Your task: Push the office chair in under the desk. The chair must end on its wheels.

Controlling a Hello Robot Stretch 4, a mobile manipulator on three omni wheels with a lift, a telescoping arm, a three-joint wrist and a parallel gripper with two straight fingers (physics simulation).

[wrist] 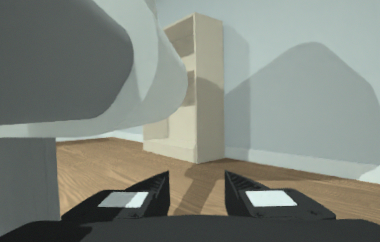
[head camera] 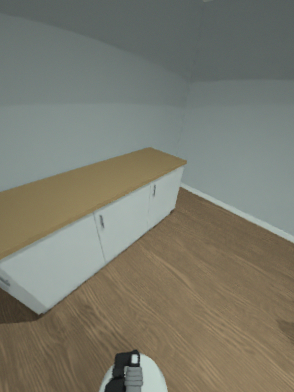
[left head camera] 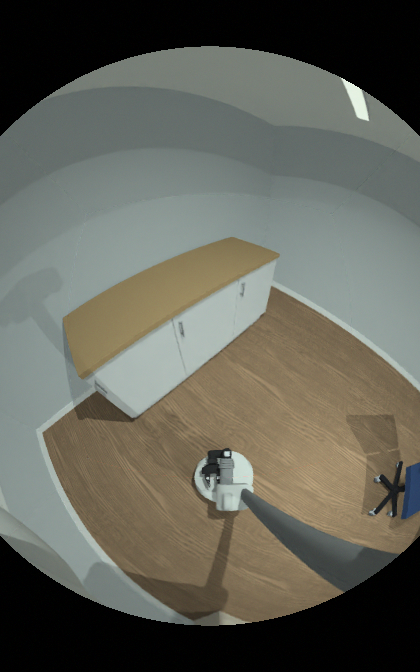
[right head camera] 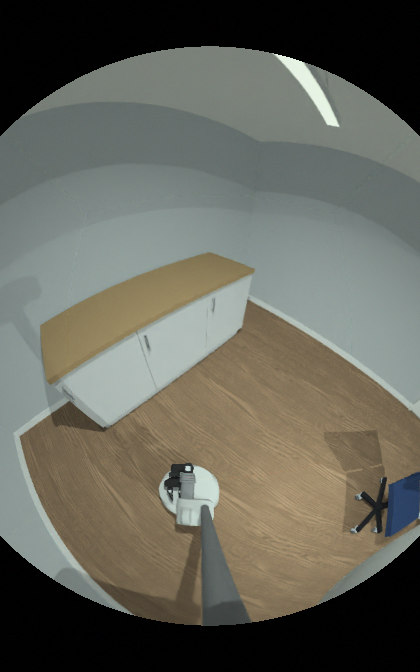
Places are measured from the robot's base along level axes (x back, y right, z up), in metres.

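Pixels of known places: gripper, between the fingertips: (wrist: 197, 187).
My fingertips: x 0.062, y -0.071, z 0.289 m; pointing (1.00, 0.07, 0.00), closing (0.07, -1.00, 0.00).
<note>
Behind a point stands the place of what it marks.
The office chair shows in part at the right edge of both side head views: a blue panel (left head camera: 412, 490) (right head camera: 404, 505) and a black star base with casters (left head camera: 394, 489) (right head camera: 377, 507). It stands on its wheels on the wood floor, well apart from the robot. The rest of the chair is cut off. My gripper (wrist: 197, 187) @[z 0.289, x 0.062, y -0.071 m] is open, with floor showing between its two fingers, and it is held in over the robot's round white base. The desk does not show clearly in any view.
A long white cabinet (head camera: 127, 215) @[z 0.580, x -1.047, y -0.122 m] (left head camera: 207, 320) (right head camera: 177, 345) with a wooden top stands along the wall, ahead and left of the robot. A beige bookshelf (wrist: 210, 95) @[z 0.454, x 1.626, y -0.067 m] stands against the wall in the wrist view. A grey mast (left head camera: 300, 535) (right head camera: 217, 575) crosses the lower side head views.
</note>
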